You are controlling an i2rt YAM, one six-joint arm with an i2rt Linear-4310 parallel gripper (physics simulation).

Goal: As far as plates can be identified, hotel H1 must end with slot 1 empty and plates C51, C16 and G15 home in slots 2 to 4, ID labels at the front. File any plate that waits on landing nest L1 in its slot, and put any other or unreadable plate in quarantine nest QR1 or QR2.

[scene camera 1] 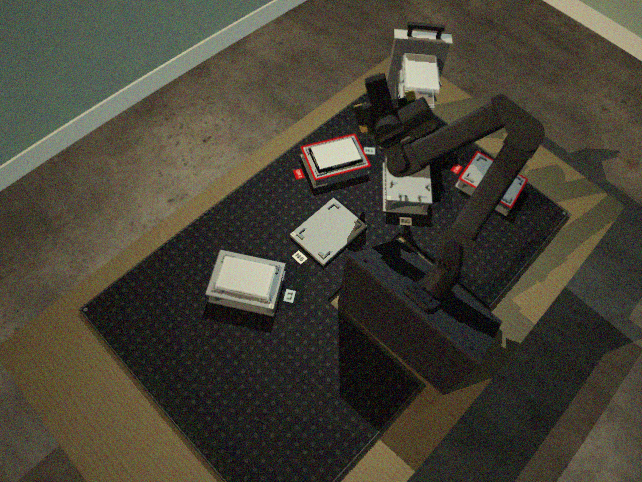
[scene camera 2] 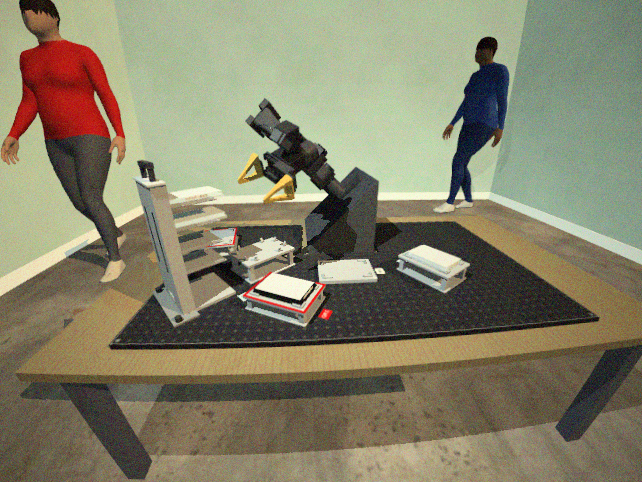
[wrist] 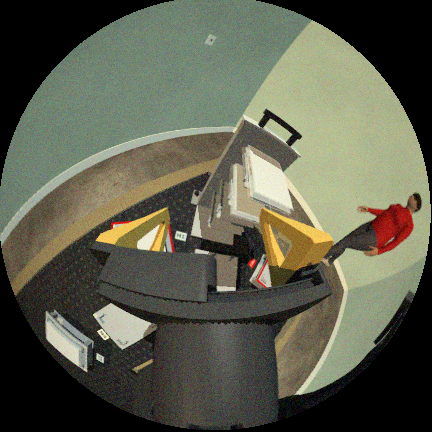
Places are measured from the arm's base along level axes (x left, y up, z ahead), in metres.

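Pixels of known places: gripper, between the fingertips: [scene camera 2: 250,191] [wrist: 214,212]; arm's base, origin of its link: [scene camera 1: 428,294] [scene camera 2: 341,195].
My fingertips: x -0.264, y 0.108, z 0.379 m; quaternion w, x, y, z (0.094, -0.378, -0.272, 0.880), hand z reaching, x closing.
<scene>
Ahead of a thing's pixels: the offset from my fingertips to its top centre. "spot": to the spot under its first point.
The hotel H1 [scene camera 1: 396,54] [scene camera 2: 165,249] [wrist: 225,155] stands at the mat's corner. A white plate {dz +0.005, dx -0.142, dy +0.003 m} [scene camera 1: 421,74] [scene camera 2: 196,195] [wrist: 270,180] sits in its top slot; its edge lettering is too blurred to read. The level below shows a pale edge; I cannot tell whether it holds a plate. The two lower levels look bare. A white plate {dz -0.038, dx +0.495, dy -0.201 m} [scene camera 1: 244,276] [scene camera 2: 431,256] [wrist: 65,346] sits on landing nest L1 {spot: dz -0.066, dx +0.539, dy -0.260 m} [scene camera 1: 241,305]. A white plate with a black base {dz +0.076, dx +0.074, dy -0.211 m} [scene camera 1: 336,154] [scene camera 2: 285,286] lies on one red-edged quarantine nest {dz +0.076, dx +0.074, dy -0.219 m} [scene camera 1: 342,172] [scene camera 2: 274,304]. My gripper [scene camera 1: 386,111] [scene camera 2: 252,190] [wrist: 214,212] is open and empty, raised near the hotel.
The other red-edged nest {dz -0.275, dx -0.196, dy -0.219 m} [scene camera 1: 477,168] [scene camera 2: 222,237] [wrist: 261,272] is partly behind the arm. A raised nest {dz -0.113, dx -0.011, dy -0.189 m} [scene camera 1: 407,191] [scene camera 2: 267,254] stands before the hotel. A low nest {dz -0.066, dx +0.240, dy -0.247 m} [scene camera 1: 328,230] [scene camera 2: 347,270] [wrist: 124,325] lies between it and L1. A person in red [scene camera 2: 70,88] [wrist: 392,227] stands beyond the table.
</scene>
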